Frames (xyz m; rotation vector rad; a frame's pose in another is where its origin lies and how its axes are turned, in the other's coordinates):
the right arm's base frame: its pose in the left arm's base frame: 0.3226 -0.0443 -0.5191 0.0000 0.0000 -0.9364
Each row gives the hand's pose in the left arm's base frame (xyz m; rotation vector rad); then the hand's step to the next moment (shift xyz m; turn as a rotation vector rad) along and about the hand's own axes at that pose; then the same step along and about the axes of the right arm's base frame.
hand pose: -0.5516 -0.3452 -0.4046 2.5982 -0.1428 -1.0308
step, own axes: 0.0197 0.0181 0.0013 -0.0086 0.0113 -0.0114
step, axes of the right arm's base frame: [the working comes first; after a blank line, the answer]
step, axes of the left arm's base frame: 0.0141 -0.0216 -0.0073 0.0018 -0.0056 0.0172

0.0257 -0.0014 -0.0073 0.0056 -0.0018 0.0172
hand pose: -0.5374 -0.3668 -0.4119 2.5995 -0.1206 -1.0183
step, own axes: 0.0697 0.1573 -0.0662 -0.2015 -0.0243 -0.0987
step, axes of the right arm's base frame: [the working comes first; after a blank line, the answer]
step, axes of the left arm's base frame: 0.1033 -0.1425 0.0550 -0.0836 0.0917 0.1885

0.1760 -0.0013 0.0550 -0.1234 -0.0130 0.1885
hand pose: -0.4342 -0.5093 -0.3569 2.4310 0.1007 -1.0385
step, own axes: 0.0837 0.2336 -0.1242 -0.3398 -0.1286 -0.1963
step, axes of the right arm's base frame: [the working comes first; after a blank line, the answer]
step, axes of the left arm's base frame: 0.2002 -0.1571 0.1106 -0.1434 0.2453 0.2997

0.2452 0.0681 0.1106 -0.2826 0.0299 0.2997
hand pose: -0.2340 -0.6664 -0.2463 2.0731 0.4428 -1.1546
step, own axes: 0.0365 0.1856 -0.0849 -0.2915 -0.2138 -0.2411
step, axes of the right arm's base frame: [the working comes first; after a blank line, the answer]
step, axes of the left arm's base frame: 0.1804 -0.0677 0.0764 -0.1412 0.3343 0.2390

0.1615 0.1052 0.0764 -0.3529 0.0844 0.2390
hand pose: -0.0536 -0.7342 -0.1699 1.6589 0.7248 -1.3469
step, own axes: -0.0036 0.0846 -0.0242 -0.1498 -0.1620 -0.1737
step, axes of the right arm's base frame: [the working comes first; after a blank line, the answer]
step, axes of the left arm's base frame: 0.0821 -0.0177 0.0264 -0.0934 0.2399 0.1121

0.0629 0.0557 0.0264 -0.2486 0.0670 0.1121
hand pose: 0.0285 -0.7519 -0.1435 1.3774 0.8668 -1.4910
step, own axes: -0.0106 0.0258 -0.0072 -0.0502 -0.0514 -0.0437
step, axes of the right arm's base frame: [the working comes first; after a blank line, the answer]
step, axes of the left arm's base frame: 0.0264 -0.0007 0.0115 -0.0338 0.0660 0.0397

0.0162 0.0208 0.0115 -0.0732 0.0119 0.0397
